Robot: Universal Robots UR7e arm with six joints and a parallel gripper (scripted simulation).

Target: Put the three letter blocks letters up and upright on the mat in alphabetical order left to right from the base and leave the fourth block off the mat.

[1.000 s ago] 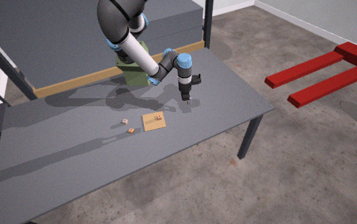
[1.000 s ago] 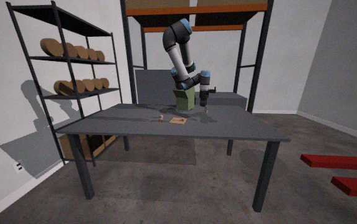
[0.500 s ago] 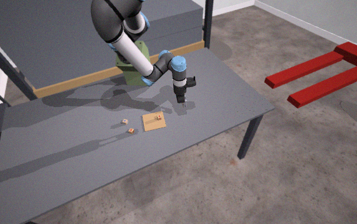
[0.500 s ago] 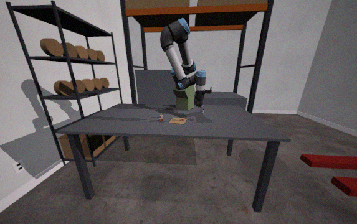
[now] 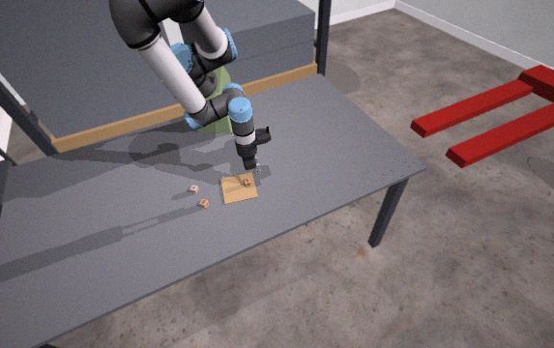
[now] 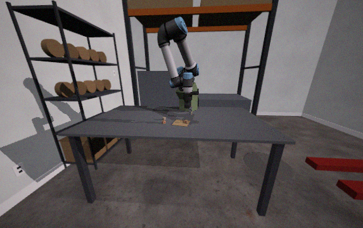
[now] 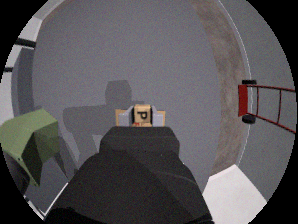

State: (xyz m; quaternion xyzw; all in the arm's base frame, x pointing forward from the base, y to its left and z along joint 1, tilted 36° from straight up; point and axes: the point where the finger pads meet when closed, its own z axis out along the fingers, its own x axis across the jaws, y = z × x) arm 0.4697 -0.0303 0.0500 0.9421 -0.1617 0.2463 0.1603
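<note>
Right now the tan mat is 5 cm behind my hand, 7 cm to the right of it and 11 cm below it.
</note>
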